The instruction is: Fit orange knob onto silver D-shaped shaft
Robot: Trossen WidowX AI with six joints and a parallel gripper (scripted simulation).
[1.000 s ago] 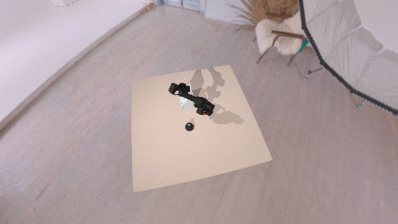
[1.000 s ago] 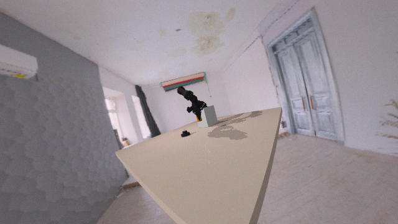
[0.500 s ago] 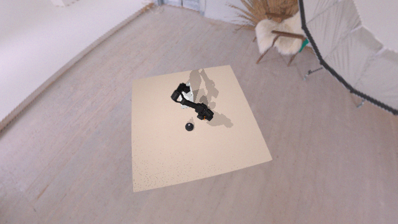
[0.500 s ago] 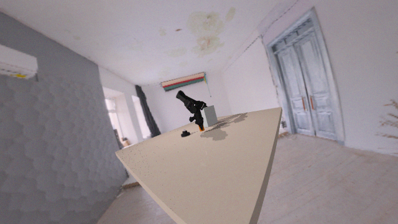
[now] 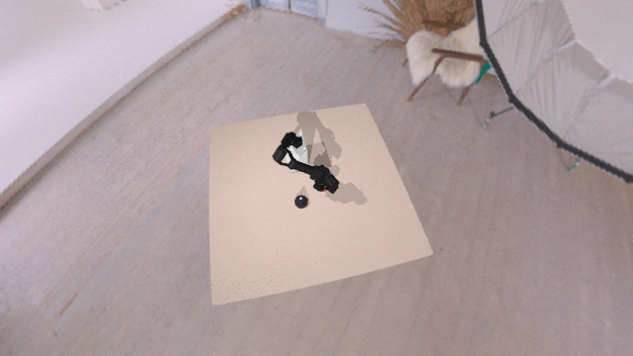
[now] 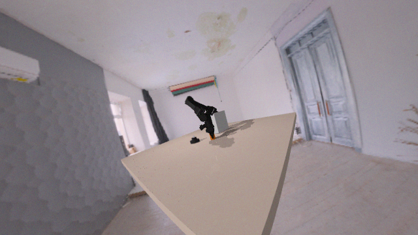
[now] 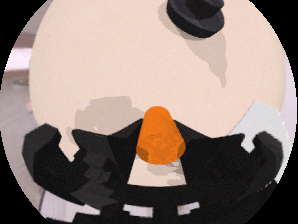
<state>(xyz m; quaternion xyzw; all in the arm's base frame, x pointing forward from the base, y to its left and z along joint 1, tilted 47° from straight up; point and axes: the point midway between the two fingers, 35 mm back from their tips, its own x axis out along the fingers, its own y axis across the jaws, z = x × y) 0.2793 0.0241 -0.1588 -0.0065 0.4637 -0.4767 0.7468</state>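
My gripper tip is now 40 mm below the orange knob. The rest, counted from my gripper tip: round pedestal 80 mm ahead, 150 mm to the right, 20 mm above.
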